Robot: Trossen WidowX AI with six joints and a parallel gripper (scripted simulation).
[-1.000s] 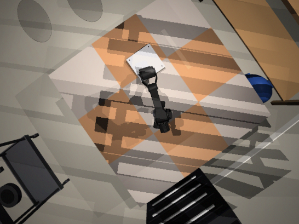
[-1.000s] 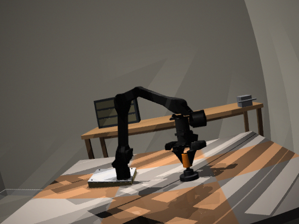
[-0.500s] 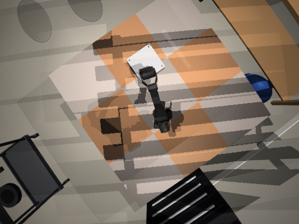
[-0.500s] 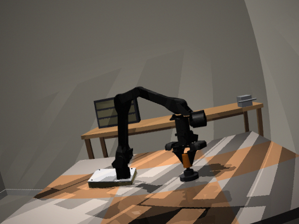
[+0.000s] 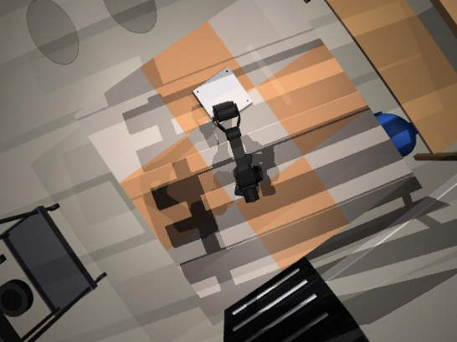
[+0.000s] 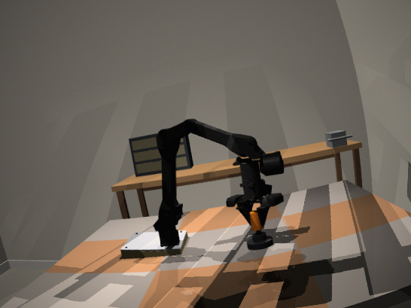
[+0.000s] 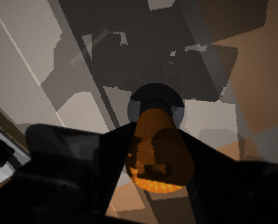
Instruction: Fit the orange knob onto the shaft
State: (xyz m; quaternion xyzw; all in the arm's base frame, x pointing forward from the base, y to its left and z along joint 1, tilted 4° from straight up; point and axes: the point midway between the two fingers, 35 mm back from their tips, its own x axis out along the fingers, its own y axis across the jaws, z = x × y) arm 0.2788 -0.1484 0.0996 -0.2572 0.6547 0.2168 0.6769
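Now: gripper tip 20 mm below the orange knob. The rest, counted from my gripper tip: round dark pedestal: 40 mm below.
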